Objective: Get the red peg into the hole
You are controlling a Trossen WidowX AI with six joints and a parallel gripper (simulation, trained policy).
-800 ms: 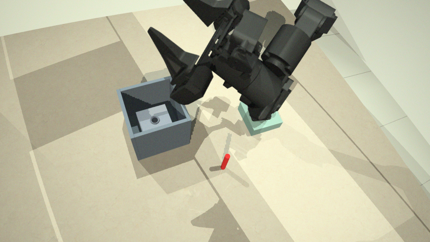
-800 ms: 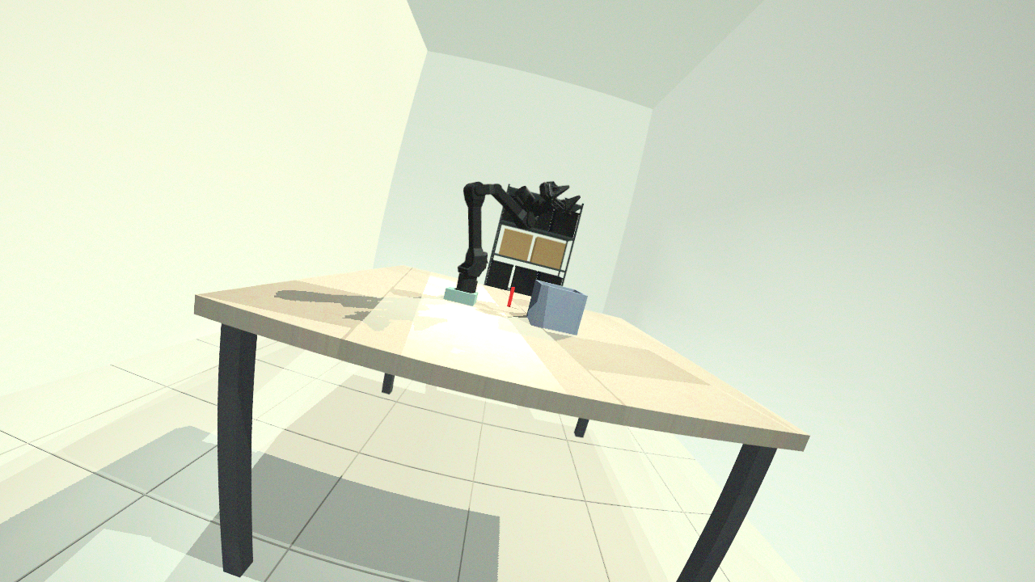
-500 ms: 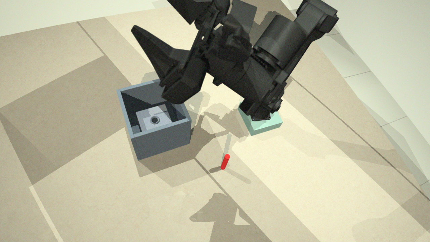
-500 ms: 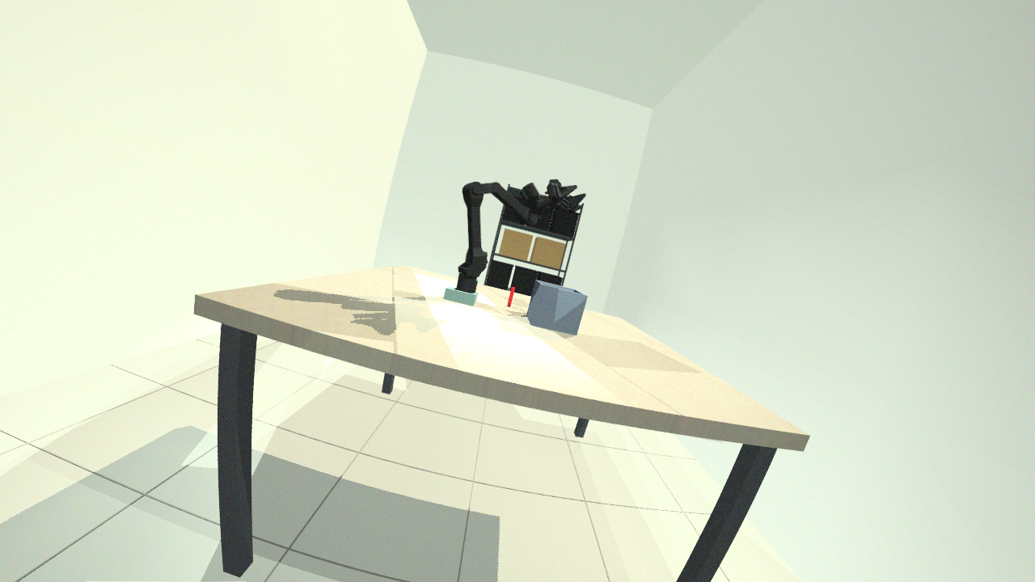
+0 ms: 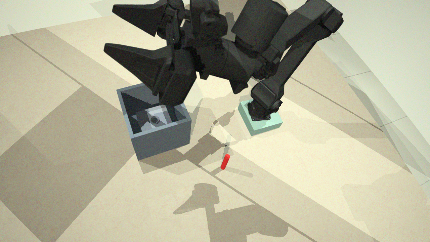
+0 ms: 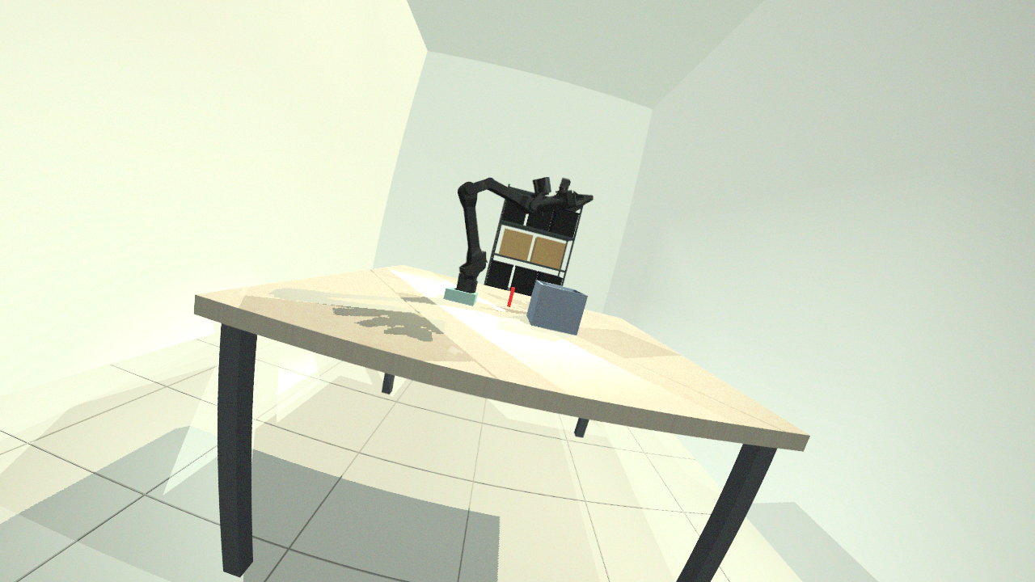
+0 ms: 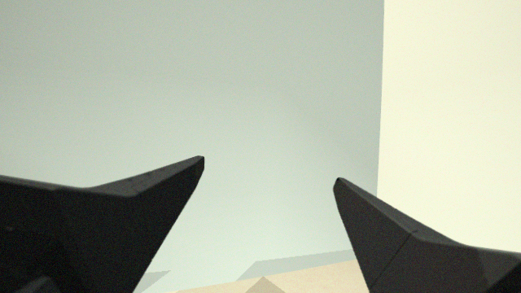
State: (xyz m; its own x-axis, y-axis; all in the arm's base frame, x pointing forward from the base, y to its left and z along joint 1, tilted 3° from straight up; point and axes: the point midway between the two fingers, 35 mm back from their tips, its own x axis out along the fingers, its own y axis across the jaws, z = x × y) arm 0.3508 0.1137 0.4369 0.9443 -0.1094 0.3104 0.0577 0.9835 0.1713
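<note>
Right now the red peg is 460 mm below my gripper tip, 220 mm behind it and 30 mm to the left of it. The rest, counted from my gripper tip: plate 450 mm below, 120 mm to the right, 40 mm behind.
</note>
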